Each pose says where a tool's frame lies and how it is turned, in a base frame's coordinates. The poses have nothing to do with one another.
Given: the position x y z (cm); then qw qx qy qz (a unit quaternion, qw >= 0).
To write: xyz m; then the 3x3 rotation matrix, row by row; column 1 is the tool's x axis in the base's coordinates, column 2 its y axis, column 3 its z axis. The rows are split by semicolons. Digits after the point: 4 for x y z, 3 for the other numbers.
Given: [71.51 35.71 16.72 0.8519 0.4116 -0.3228 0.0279]
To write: 0.7151 0.3571 0.1672; 0.790 -0.313 -0.527; -0.218 0.660 -0.719; 0.573 0.683 0.453
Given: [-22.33 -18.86 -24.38 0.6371 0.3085 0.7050 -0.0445]
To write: -0.2233 -0.1886 -0.2438; 0.002 0.492 0.871; 0.378 0.806 -0.456; -0.926 0.330 -0.184
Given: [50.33 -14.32 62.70 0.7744 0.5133 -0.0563 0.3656]
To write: 0.5033 -0.1432 0.6270; 0.726 -0.624 0.288; 0.508 0.206 -0.836; 0.463 0.754 0.467
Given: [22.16 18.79 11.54 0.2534 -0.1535 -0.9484 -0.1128]
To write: 0.2216 0.1879 0.1154; -0.824 0.348 -0.446; 0.234 0.927 0.292; 0.515 0.136 -0.846
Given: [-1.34 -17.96 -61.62 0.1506 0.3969 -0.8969 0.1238]
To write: -0.0134 -0.1796 -0.6162; -0.640 -0.749 -0.172; -0.675 0.654 -0.342; 0.368 -0.103 -0.924
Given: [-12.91 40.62 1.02 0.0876 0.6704 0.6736 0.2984]
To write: -0.1291 0.4062 0.0102; -0.086 0.851 0.518; 0.956 -0.077 0.285; 0.282 0.520 -0.807
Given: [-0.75 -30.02 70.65 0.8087 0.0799 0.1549 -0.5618]
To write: -0.0075 -0.3002 0.7065; 0.321 0.933 0.161; -0.884 0.356 -0.303; -0.340 -0.045 0.939
